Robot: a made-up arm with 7 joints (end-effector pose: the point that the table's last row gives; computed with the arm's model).
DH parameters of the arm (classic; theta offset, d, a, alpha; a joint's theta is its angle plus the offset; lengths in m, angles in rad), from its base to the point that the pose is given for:
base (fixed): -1.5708 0.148 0 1.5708
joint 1: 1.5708 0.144 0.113 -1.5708
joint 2: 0 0.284 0.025 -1.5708
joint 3: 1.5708 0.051 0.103 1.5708
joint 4: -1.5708 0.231 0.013 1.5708
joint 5: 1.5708 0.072 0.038 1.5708
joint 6: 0 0 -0.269 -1.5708
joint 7: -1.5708 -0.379 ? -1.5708
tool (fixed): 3.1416 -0.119 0 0
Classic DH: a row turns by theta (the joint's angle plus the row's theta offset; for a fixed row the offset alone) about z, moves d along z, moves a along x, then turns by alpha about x.
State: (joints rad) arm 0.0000 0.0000 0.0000 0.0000 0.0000 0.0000 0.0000
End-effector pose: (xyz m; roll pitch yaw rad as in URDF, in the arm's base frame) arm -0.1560 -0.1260 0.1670 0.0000 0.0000 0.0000
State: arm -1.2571 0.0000 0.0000 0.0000 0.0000 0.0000 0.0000
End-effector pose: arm -0.1560 -0.0570 0.0340 1.2571 0.0000 0.0000
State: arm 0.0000 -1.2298 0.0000 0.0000 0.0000 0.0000 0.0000
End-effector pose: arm -0.0594 -0.1260 0.2183 0.0000 -1.2298 0.0000
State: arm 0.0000 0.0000 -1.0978 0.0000 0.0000 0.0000 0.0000
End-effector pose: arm -0.1560 -0.0087 0.5968 -1.0978 0.0000 0.0000
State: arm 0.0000 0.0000 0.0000 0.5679 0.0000 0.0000 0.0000
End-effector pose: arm 0.0190 -0.1117 0.1670 0.0000 0.0000 0.5679
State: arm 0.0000 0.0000 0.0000 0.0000 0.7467 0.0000 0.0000
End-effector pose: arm -0.3804 -0.1260 0.2941 0.0000 0.7467 0.0000
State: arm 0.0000 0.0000 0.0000 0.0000 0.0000 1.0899 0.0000
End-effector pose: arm -0.1560 -0.2663 0.7115 -1.0899 0.0000 0.0000
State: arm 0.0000 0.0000 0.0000 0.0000 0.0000 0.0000 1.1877
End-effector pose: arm -0.2351 -0.1260 0.2879 0.0000 1.1877 0.0000
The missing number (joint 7, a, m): 0.05
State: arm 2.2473 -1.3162 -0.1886 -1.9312 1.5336 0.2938 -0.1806
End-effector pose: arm -0.4183 -0.4235 -0.2745 -0.6739 -0.4850 0.0527
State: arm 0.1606 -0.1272 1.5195 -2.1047 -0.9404 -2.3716 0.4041
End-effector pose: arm 0.4976 0.0760 0.0366 2.0539 0.1981 -1.4469
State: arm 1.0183 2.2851 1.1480 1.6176 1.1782 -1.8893 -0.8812
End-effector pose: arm 0.0191 0.5695 0.4180 -0.7994 0.8603 -3.1341
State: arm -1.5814 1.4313 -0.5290 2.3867 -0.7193 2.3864 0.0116
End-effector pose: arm 0.6954 0.0804 0.3552 2.3055 -0.8886 -1.1885
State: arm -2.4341 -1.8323 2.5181 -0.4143 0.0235 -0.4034 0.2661
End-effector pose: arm -0.2124 -0.4217 0.5150 -1.9809 0.4246 -1.8839
